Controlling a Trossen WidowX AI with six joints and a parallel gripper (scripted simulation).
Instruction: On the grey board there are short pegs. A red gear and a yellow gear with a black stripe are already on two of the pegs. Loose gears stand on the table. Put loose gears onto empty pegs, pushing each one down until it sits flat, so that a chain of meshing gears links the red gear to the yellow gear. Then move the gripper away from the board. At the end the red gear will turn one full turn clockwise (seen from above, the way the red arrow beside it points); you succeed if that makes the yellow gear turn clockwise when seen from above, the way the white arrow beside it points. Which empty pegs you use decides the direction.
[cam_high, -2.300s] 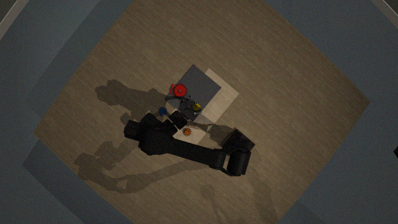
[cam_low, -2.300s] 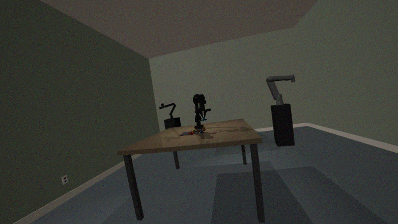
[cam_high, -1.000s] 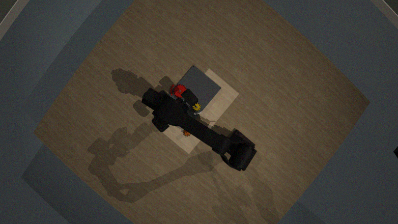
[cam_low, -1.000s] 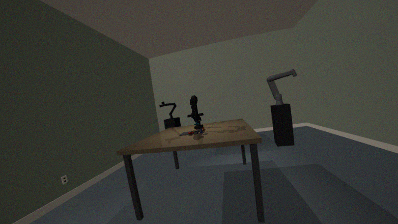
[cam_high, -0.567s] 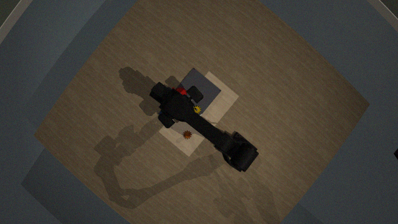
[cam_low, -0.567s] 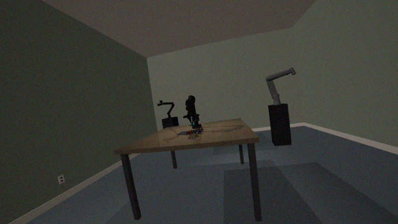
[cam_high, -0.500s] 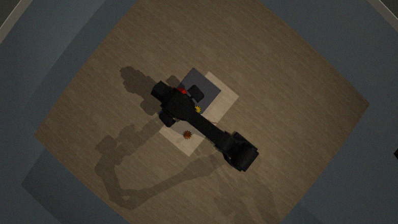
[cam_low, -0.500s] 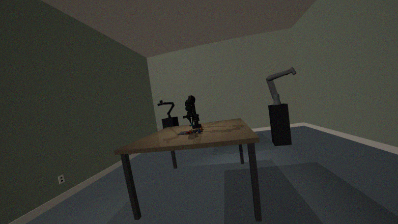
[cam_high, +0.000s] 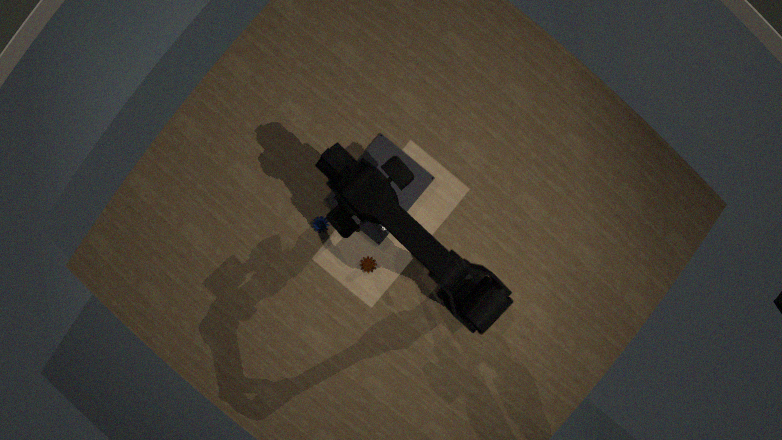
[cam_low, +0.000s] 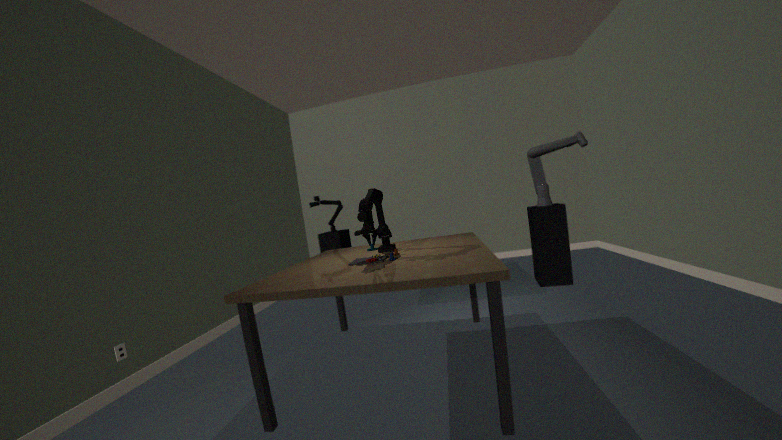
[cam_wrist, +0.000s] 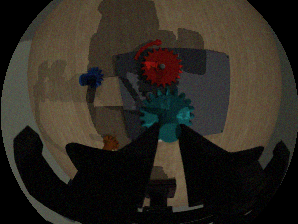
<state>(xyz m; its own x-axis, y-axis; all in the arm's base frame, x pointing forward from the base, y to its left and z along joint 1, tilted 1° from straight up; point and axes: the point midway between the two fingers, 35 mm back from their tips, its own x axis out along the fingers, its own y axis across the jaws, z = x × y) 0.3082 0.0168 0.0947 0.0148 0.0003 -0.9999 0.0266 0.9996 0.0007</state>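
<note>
Now: the grey board 10 mm ahead of my gripper tip, 30 mm to the right of it and 80 mm below it. Also, from my gripper tip: yellow gear (50 mm behind, 70 mm below); teal gear (10 mm below); blue gear (40 mm ahead, 130 mm to the left, 70 mm below).
</note>
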